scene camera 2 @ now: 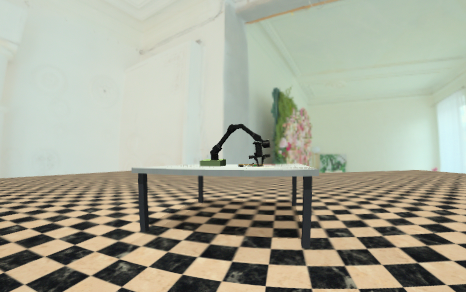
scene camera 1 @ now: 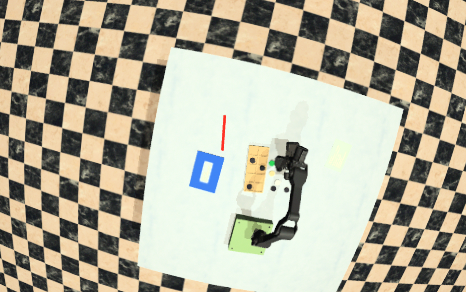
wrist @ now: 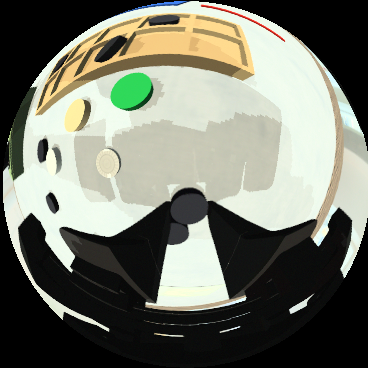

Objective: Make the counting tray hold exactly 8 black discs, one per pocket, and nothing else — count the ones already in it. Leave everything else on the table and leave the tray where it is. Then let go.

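Observation:
The tan counting tray [scene camera 1: 257,176] [wrist: 170,46] has pockets in two rows. Three black discs sit in its pockets: one [scene camera 1: 252,160], another [scene camera 1: 262,168] [wrist: 111,48] and one near the end toward the green base [scene camera 1: 249,186]. My gripper [scene camera 2: 259,164] [wrist: 188,205] is low over the table, its fingertips shut on a black disc [wrist: 189,207]. Another black disc [wrist: 178,234] lies close by, partly hidden by the left finger. Two more loose black discs, one [scene camera 1: 273,188] [wrist: 43,150] and one [scene camera 1: 286,190] [wrist: 52,202], lie off the tray's side. The arm hides the fingertips in scene camera 1.
Beside the tray lie a green disc [scene camera 1: 272,163] [wrist: 131,91], a yellowish disc [scene camera 1: 271,173] [wrist: 76,115], a ribbed cream disc [wrist: 108,163] and a whitish disc [wrist: 54,161]. Beyond the tray are a blue frame [scene camera 1: 196,170] and a red bar [scene camera 1: 223,132]. The arm stands on a green base [scene camera 1: 242,246].

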